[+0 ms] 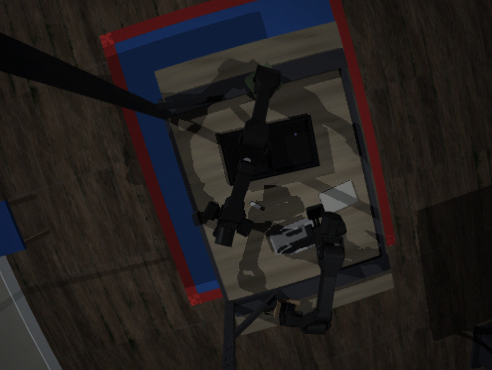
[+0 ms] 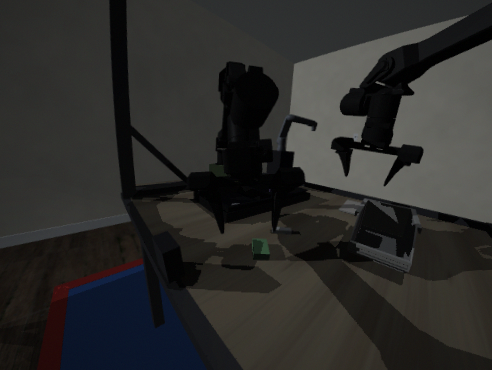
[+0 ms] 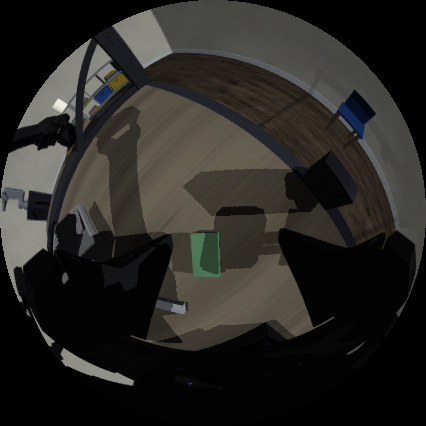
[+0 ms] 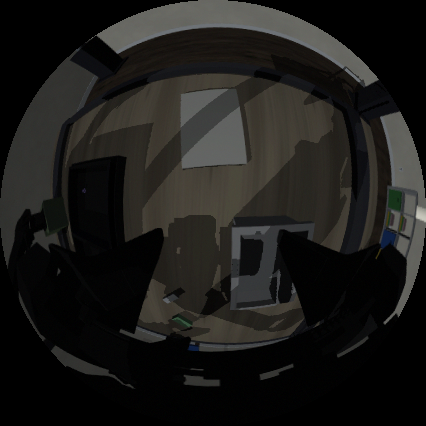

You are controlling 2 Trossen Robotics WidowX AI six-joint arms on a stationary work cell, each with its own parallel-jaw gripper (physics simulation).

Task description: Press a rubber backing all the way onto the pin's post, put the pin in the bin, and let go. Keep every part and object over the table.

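Frame: origin at the left arm's base, x ahead, y up, z right, level; metres.
Seen in the pictures: left gripper, between the fingertips: (image 2: 248, 232) (image 3: 226, 237) (image 4: 179, 338); right gripper, between the fingertips: (image 1: 316, 220) (image 2: 364, 180) (image 4: 222, 235); left arm's base, origin of its link: (image 1: 264, 81) (image 4: 43, 219); right arm's base, origin of its link: (image 1: 287, 309) (image 3: 73, 137).
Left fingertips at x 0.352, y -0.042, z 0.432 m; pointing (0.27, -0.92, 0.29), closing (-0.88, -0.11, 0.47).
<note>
Offsets run from my left fingertips to a thing's top centre. "*": to the spot under its first point.
A green block @(dx +0.011, dy -0.039, dz -0.032 m) (image 2: 260, 249) (image 3: 205, 254) (image 4: 182, 321) lies on the table. My left gripper (image 1: 227, 223) (image 2: 248, 231) (image 3: 226, 237) is open above it, with nothing between its fingers. A small grey piece with a dark end @(dx +0.024, dy -0.043, dz -0.127 m) (image 1: 256, 205) (image 2: 285, 231) (image 3: 171, 306) (image 4: 171, 298) lies nearby. I cannot tell which piece is the pin or the rubber backing; no post can be made out. My right gripper (image 2: 366, 180) (image 4: 222, 235) is open and empty, high above a grey open box @(* dx +0.215, dy -0.030, dz -0.086 m) (image 2: 385, 260) (image 4: 237, 290). A black two-part tray @(dx -0.126, dy -0.014, dz -0.307 m) (image 1: 315, 145) (image 4: 120, 200) lies under the left arm; which container is the bin is unclear.
A flat white panel @(dx +0.212, dy -0.046, dz -0.431 m) (image 1: 337, 196) (image 4: 210, 125) lies beyond the grey box. A black block @(dx -0.080, dy +0.006, dz +0.094 m) (image 2: 168, 256) (image 3: 331, 182) stands at the table's edge. A dark frame rail borders the table. A larger green box @(dx -0.351, dy +0.042, dz -0.433 m) (image 4: 54, 216) stands by the left arm's base.
</note>
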